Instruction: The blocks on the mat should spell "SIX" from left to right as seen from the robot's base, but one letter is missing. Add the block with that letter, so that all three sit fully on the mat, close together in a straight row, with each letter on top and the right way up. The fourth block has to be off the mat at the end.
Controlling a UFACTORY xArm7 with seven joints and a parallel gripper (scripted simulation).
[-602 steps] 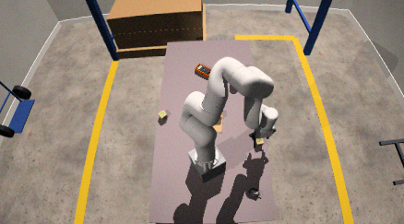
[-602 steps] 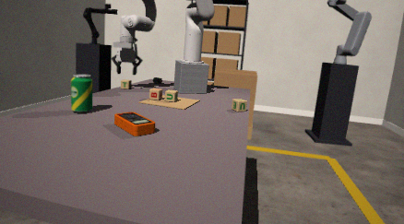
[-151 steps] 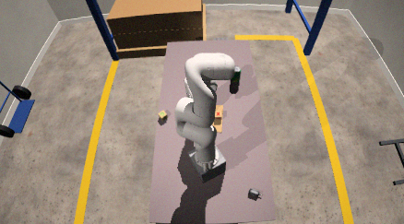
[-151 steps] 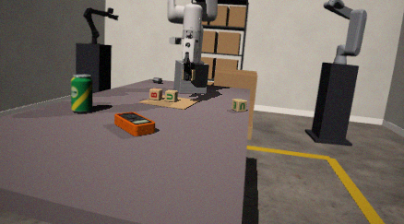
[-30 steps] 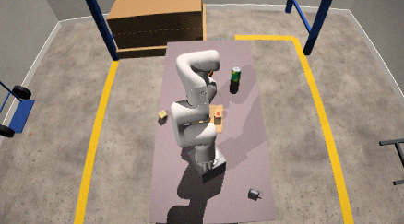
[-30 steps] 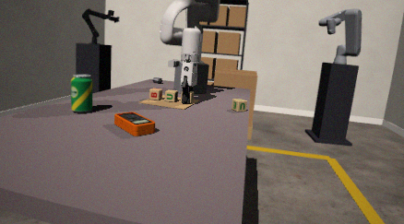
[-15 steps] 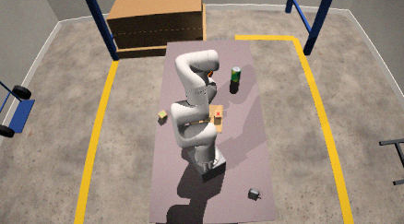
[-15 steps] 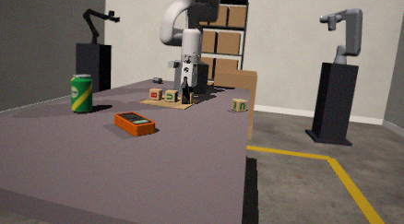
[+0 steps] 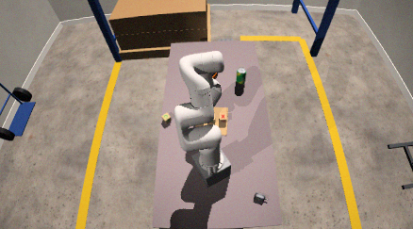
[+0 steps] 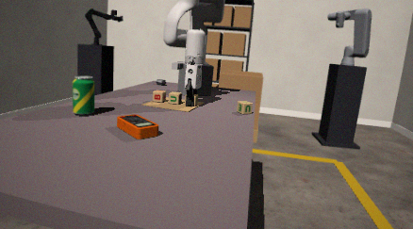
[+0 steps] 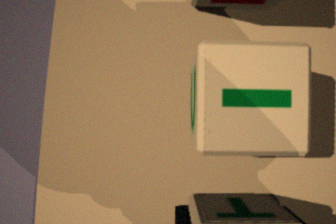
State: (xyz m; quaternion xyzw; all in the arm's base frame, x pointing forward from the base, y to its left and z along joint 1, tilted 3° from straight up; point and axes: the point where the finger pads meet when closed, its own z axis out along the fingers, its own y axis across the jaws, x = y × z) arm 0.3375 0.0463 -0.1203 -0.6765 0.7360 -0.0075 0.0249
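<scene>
The tan mat is 10 mm behind my hand, 70 mm to the right of it and 20 mm below it. Round my hand: orange device 390 mm ahead, 80 mm to the right, 10 mm below; small object 530 mm behind, 300 mm to the right, 10 mm below.
</scene>
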